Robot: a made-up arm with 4 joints. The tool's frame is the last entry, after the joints.
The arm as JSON. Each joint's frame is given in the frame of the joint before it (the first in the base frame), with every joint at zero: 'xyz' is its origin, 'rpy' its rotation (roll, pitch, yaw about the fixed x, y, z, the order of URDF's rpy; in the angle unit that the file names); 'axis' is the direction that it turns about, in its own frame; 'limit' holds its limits. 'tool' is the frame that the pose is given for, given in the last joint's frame.
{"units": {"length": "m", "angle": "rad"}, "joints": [
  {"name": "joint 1", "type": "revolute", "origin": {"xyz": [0.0, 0.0, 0.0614], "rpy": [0.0, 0.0, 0.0]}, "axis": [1.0, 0.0, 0.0], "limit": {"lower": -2.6, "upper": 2.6}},
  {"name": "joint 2", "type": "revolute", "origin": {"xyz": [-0.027, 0.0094, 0.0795], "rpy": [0.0, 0.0, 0.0]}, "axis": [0.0, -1.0, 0.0], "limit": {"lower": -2.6, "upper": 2.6}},
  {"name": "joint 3", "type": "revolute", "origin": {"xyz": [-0.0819, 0.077, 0.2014], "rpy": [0.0, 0.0, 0.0]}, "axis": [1.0, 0.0, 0.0], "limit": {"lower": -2.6, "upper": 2.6}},
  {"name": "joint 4", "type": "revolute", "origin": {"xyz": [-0.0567, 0.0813, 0.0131], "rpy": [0.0, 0.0, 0.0]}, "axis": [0.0, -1.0, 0.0], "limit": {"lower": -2.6, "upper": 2.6}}
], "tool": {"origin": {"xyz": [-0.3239, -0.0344, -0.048], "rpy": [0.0, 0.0, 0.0]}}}
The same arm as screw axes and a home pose.
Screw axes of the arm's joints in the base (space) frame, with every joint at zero. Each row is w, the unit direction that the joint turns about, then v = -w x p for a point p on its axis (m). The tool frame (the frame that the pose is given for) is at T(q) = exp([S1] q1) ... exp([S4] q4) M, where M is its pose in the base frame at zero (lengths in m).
S1 = (1, 0, 0, 0, 0.0614, 0)
S2 = (0, -1, 0, 0.1409, 0, 0.027)
S3 = (1, 0, 0, 0, 0.3423, -0.0864)
S4 = (0, -1, 0, 0.3554, 0, 0.1656)
M: xyz -0.4895 0.1333 0.3074 (m) rpy 0 0 0 (deg, as in URDF)
Joint limits (deg, base to tool): -148.97..148.97 -148.97..148.97 -148.97..148.97 -148.97..148.97

